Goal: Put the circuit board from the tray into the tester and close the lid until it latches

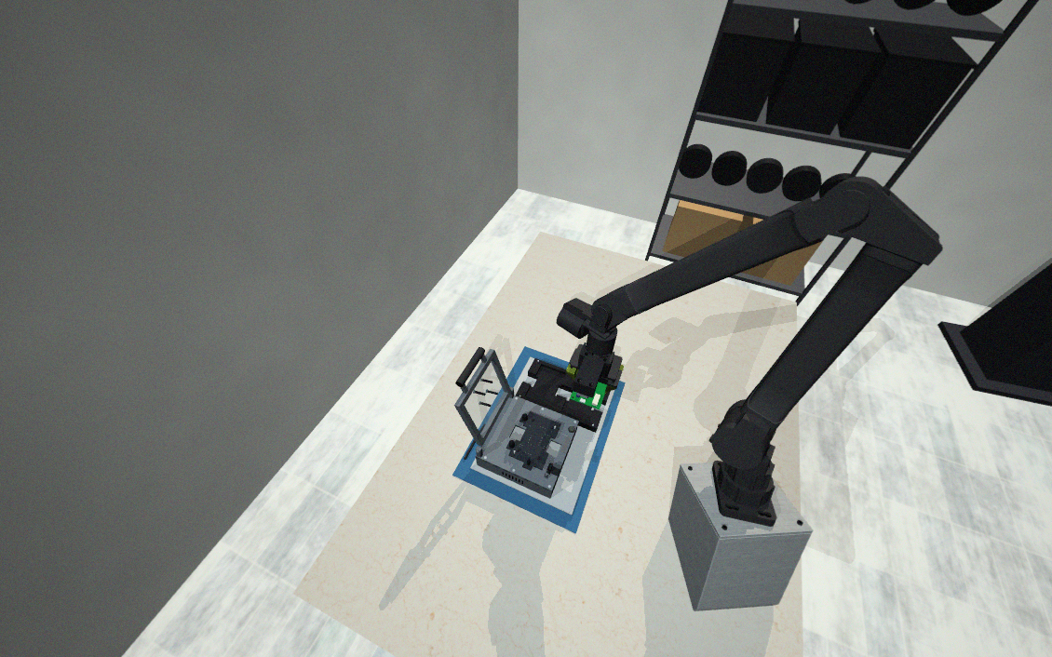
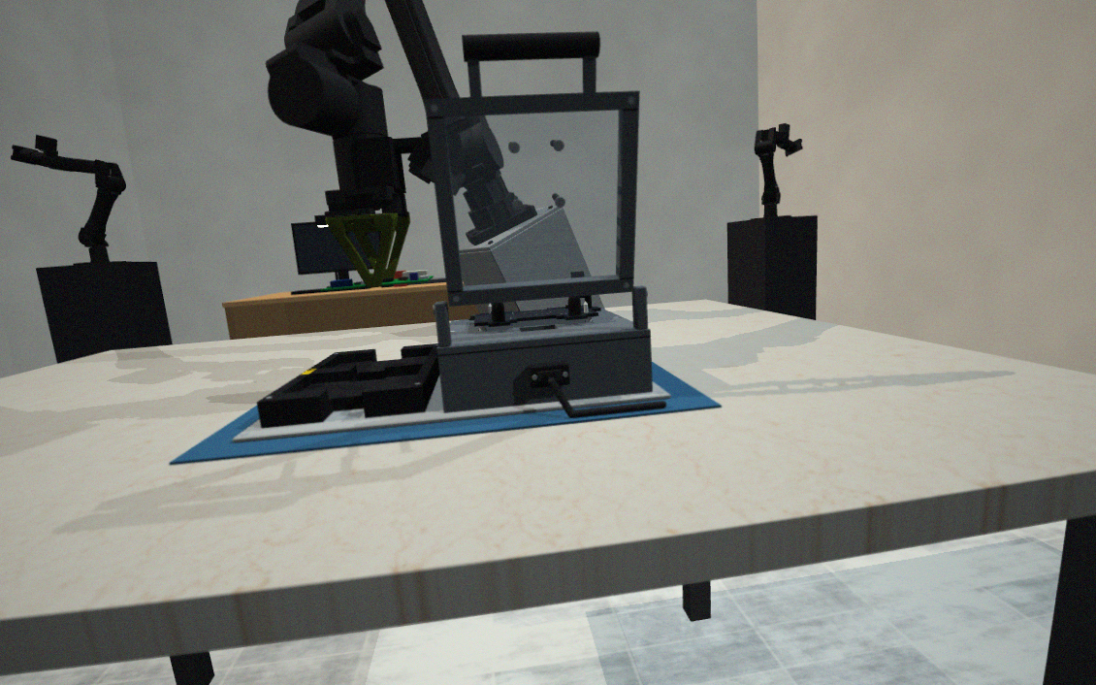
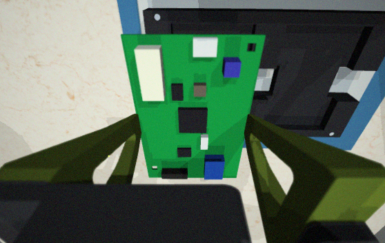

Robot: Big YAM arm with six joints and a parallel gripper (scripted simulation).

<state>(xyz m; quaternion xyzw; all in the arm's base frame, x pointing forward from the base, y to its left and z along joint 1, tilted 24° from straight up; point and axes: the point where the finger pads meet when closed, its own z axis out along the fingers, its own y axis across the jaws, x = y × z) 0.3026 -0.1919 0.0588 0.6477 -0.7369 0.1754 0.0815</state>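
The green circuit board is right at my hand. The rest, counted from my hand: latch hook 5 cm ahead, 22 cm to the left, 3 cm below; dark plate 10 cm ahead, 15 cm to the left, 4 cm below; clear lid 22 cm ahead, 13 cm to the left, 7 cm above.
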